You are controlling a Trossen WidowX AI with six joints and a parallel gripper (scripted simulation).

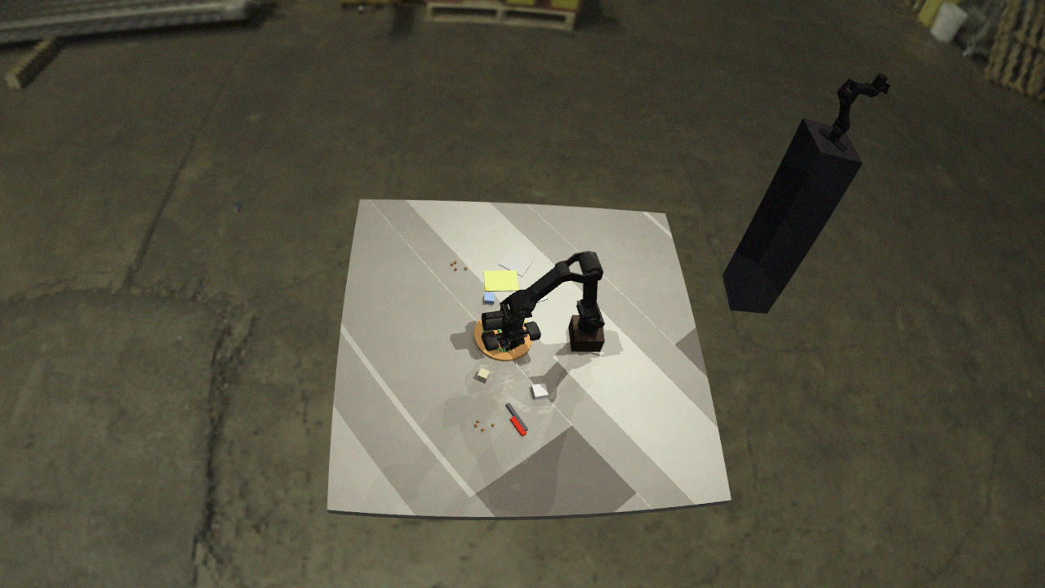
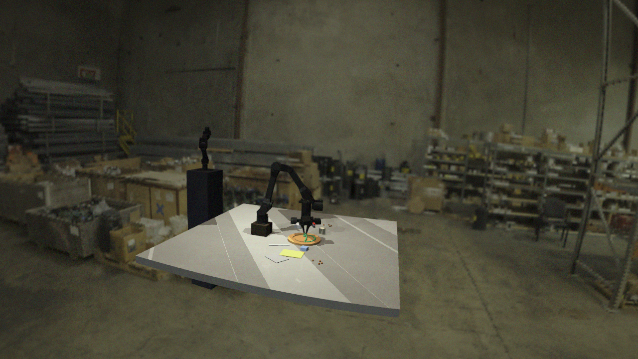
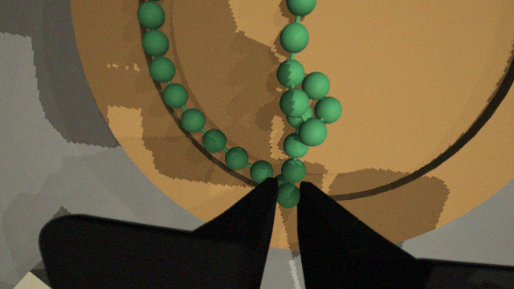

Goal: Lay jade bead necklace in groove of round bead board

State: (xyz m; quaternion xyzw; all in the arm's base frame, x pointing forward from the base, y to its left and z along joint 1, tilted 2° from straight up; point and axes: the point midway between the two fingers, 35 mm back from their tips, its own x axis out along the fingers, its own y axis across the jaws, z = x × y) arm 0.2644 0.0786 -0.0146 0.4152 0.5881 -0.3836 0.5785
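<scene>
My gripper tip is 210 mm to the left of the blue block, 70 mm short of it and 10 mm above it. Also, from my gripper tip: red-handled tool: 260 mm to the left, 40 mm behind, 10 mm below; then white strip: 210 mm to the right, 80 mm behind, 20 mm below; then cream cube: 110 mm to the left, 80 mm ahead.
</scene>
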